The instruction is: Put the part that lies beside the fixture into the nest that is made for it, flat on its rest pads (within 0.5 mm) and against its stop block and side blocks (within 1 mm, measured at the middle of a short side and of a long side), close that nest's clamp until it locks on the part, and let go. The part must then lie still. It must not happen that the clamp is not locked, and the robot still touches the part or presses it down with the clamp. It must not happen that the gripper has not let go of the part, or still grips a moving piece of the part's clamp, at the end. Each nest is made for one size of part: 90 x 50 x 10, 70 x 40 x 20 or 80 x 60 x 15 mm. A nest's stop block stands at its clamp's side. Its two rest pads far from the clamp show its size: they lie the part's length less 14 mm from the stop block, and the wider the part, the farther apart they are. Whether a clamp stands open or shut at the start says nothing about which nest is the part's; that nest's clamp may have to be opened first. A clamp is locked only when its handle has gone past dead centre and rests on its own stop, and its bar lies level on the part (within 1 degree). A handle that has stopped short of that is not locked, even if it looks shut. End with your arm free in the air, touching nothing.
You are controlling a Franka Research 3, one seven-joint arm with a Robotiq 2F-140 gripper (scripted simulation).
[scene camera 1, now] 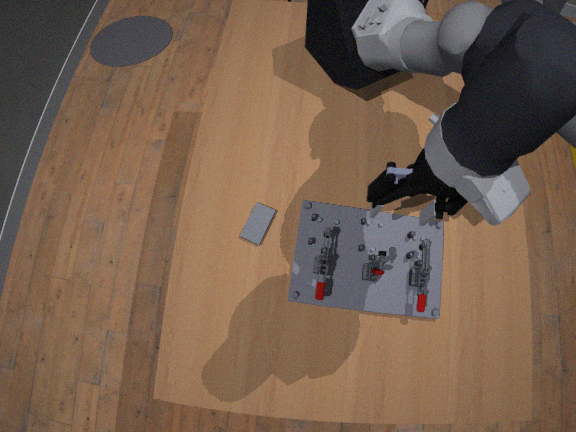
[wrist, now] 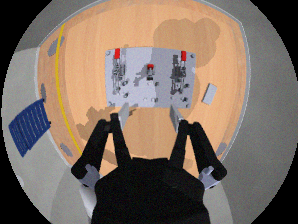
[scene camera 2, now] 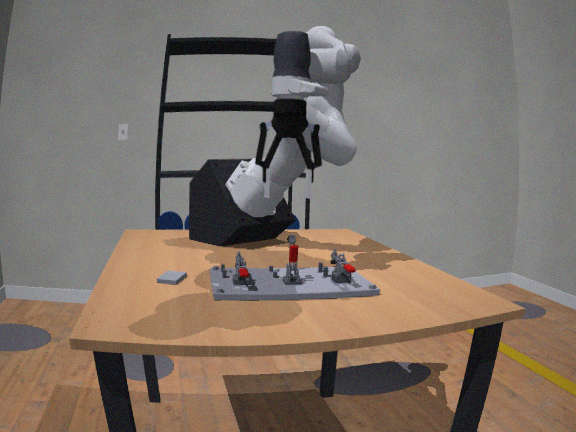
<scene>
The pictures show: my gripper, a grey flat part and a grey fixture plate.
My gripper shows as well in the wrist view and in scene camera 2.
</scene>
